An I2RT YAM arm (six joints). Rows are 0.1 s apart.
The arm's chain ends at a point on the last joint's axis. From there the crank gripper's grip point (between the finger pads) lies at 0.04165 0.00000 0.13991 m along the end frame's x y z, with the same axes.
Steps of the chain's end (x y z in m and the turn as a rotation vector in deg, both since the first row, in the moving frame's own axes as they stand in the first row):
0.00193, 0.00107, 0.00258, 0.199, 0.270, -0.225
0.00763, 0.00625, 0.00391, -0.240, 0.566, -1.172
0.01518, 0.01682, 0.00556, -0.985, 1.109, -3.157
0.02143, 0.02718, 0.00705, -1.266, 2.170, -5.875
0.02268, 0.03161, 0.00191, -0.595, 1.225, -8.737
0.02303, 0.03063, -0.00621, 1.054, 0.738, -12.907
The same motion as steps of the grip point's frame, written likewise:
0.00259, 0.00042, 0.00238, 0.199, 0.270, -0.225
0.00901, 0.00597, 0.00349, -0.240, 0.566, -1.172
0.01788, 0.01685, 0.00473, -0.985, 1.109, -3.157
0.02663, 0.02571, 0.00539, -1.266, 2.170, -5.875
0.02528, 0.02650, 0.00102, -0.595, 1.225, -8.737
0.02347, 0.01858, -0.00686, 1.054, 0.738, -12.907

